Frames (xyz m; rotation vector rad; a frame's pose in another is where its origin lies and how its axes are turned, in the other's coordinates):
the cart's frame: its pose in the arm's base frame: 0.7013 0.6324 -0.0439 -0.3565 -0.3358 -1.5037
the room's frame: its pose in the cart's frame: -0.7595 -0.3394 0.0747 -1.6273 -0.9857 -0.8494
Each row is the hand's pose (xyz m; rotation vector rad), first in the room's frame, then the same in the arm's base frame.
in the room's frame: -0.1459 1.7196 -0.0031 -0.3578 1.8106 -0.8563
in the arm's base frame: 0.0879 -0.3687 -0.3732 -0.1500 0.5224 2.2652
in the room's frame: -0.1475 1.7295 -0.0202 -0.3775 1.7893 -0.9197
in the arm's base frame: 0.0697 -0.3764 -0.3707 -0.1409 0.5540 2.2097
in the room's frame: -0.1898 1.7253 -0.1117 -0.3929 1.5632 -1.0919
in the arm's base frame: -0.0275 -0.3610 -0.3927 0.0748 0.6638 2.0499
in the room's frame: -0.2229 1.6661 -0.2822 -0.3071 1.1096 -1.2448
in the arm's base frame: -0.1927 -0.2810 -0.3908 0.5333 0.8347 1.8398
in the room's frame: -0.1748 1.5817 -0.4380 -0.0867 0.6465 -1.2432
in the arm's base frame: -0.3229 -0.1771 -0.3137 1.0601 1.0142 1.6822
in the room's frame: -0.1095 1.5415 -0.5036 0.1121 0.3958 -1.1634
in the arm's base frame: -0.3675 -0.1282 -0.2375 1.4015 1.1341 1.6253
